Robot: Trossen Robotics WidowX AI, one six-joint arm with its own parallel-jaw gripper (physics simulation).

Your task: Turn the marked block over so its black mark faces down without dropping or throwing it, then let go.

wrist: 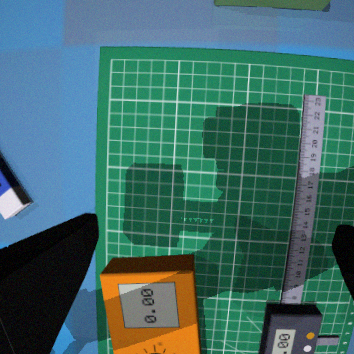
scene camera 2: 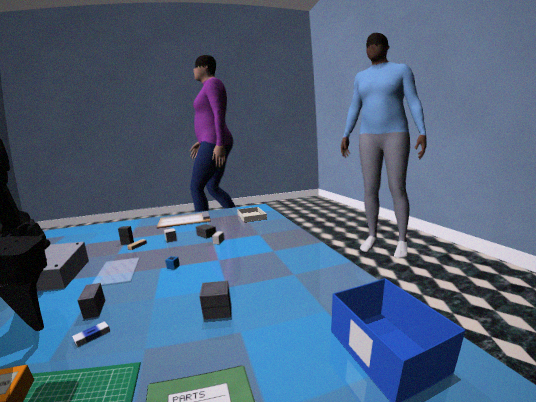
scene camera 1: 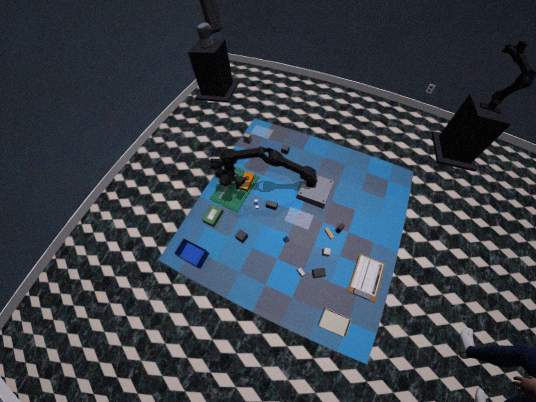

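Seen in the pictures: gripper, between the fingertips: (wrist: pixel 216 231) (scene camera 2: pixel 20 355) (scene camera 1: pixel 231 186); arm's base, origin of its link: (scene camera 1: pixel 311 182).
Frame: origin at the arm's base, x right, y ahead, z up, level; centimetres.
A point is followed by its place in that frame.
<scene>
A small white block with a blue band (scene camera 1: pixel 256 204) @[x 31.3, y 20.6, z -4.9 cm] (scene camera 2: pixel 91 333) @[x 32.4, y 20.3, z -4.9 cm] (wrist: pixel 12 204) @[x 32.8, y 17.8, z -4.9 cm] lies flat on the blue tiled mat, beside the green cutting mat (scene camera 1: pixel 239 204) @[x 42.2, y 22.6, z -5.9 cm] (scene camera 2: pixel 125 382) @[x 45.4, y 26.0, z -5.8 cm] (wrist: pixel 103 125) @[x 41.2, y 22.5, z -5.8 cm]. It is cut off at the left edge of the wrist view, and a dark mark on its upward blue face shows faintly. My gripper (scene camera 1: pixel 233 185) @[x 48.0, y 16.6, z 4.3 cm] (wrist: pixel 216 231) @[x 48.0, y 16.6, z 4.3 cm] is open and empty above the cutting mat. The block is outside the fingers, beyond the left one in the wrist view. In scene camera 2, one black finger (scene camera 2: pixel 29 302) @[x 43.5, y 17.5, z 8.5 cm] shows at the left edge.
An orange meter (scene camera 1: pixel 246 181) @[x 42.0, y 6.4, z -3.0 cm] (scene camera 2: pixel 19 382) @[x 42.8, y 12.0, z -3.3 cm] (wrist: pixel 150 310) @[x 42.8, y 9.1, z -2.8 cm] and a caliper (wrist: pixel 292 320) @[x 52.7, y 6.0, z -3.9 cm] lie below the gripper. A green parts box (scene camera 1: pixel 212 215) @[x 55.4, y 35.6, z -2.1 cm] (scene camera 2: pixel 200 382) @[x 53.3, y 35.7, z -2.1 cm] (wrist: pixel 270 4) @[x 54.7, y 28.9, z -5.7 cm], dark blocks (scene camera 1: pixel 271 205) @[x 21.3, y 20.7, z -1.9 cm] (scene camera 2: pixel 91 301) @[x 24.9, y 20.0, z -2.5 cm] and a blue bin (scene camera 1: pixel 191 253) @[x 61.0, y 61.1, z -5.9 cm] (scene camera 2: pixel 430 350) @[x 66.8, y 59.1, z 1.0 cm] stand around the cutting mat.
</scene>
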